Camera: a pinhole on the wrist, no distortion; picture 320 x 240 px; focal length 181.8 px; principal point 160.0 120.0 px. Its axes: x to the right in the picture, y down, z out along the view. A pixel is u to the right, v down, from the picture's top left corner.
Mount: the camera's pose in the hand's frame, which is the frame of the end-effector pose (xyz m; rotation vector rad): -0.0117 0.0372 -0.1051 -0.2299 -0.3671 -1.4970
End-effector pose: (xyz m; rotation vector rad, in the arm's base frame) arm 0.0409 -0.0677 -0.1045 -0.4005 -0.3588 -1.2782
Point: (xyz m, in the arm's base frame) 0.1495 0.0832 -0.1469
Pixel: 106 27
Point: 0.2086 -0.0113 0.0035
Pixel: 135 181
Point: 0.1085 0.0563 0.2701
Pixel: 226 176
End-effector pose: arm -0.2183 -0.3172 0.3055 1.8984 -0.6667 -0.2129
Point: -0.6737 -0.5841 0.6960
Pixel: 33 88
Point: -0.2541 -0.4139 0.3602
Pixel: 180 181
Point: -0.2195 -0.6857 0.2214
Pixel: 245 229
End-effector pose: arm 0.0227 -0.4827 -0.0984 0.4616 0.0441 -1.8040
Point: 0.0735 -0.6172 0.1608
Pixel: 181 156
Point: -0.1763 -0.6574 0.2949
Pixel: 273 165
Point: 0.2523 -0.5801 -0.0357
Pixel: 13 174
